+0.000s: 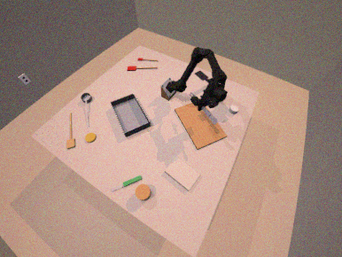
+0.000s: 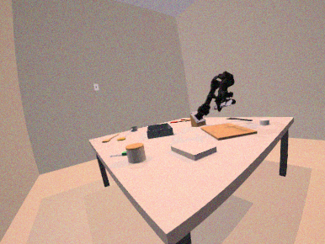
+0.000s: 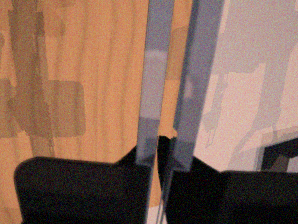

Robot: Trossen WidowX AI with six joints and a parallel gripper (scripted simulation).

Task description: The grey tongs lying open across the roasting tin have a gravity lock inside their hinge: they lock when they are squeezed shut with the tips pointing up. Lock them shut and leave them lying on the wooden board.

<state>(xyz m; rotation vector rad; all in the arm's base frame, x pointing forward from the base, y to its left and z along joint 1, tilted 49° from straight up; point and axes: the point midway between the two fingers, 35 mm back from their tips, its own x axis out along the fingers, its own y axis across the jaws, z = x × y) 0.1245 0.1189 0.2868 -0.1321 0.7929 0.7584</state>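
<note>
My gripper tip is now 12 cm above the wooden board and 3 cm to the right of it. From my gripper tip the other things lie so: roasting tin (45 cm to the right, 18 cm ahead, 10 cm below); then green-handled tool (60 cm ahead, 20 cm to the right, 12 cm below); then white block (39 cm ahead, 12 cm below, 7 cm to the left).
</note>
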